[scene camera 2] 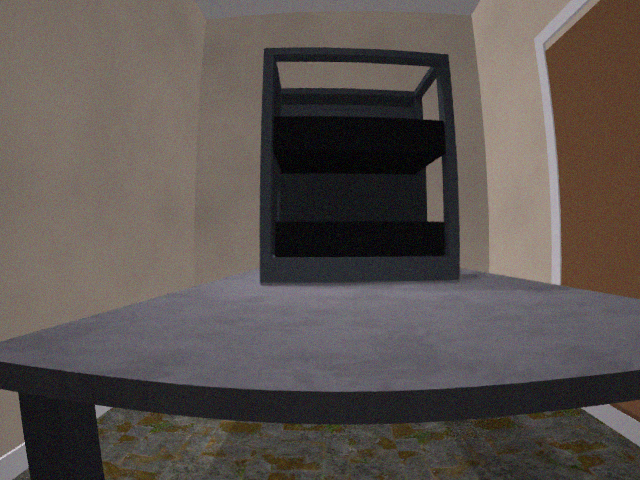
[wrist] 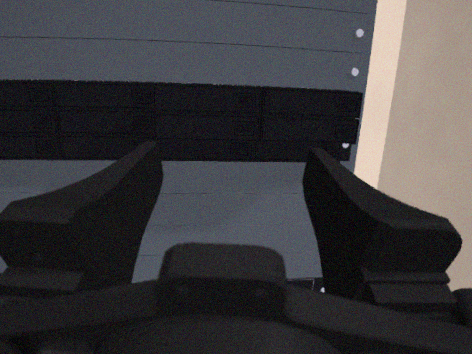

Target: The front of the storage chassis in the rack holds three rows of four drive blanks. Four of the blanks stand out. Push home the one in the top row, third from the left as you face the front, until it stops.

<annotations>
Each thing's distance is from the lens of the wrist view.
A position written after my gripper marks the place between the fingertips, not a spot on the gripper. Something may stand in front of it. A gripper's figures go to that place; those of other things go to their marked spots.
my gripper [wrist: 233, 162]: 0.14 m
rack [wrist: 233, 157]: 0.34 m
</annotations>
